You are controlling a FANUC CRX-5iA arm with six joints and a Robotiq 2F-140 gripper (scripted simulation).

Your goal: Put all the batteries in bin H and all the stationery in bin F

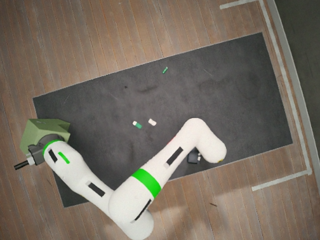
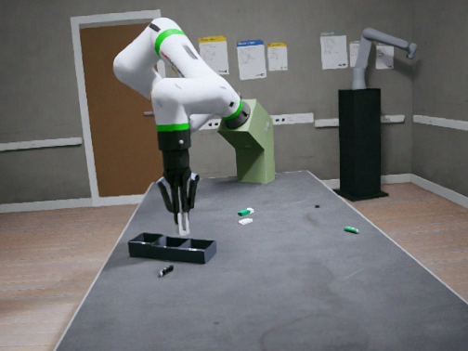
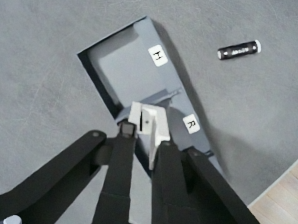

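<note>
The green-and-white block is 320 mm behind my hand, 290 mm to the left of it and 90 mm below it. Also, from my hand: black battery (100 mm ahead, 90 mm below, 70 mm to the right); tray (80 mm below, 30 mm to the right, 20 mm behind); white eraser-like piece (250 mm to the left, 210 mm behind, 100 mm below).
</note>
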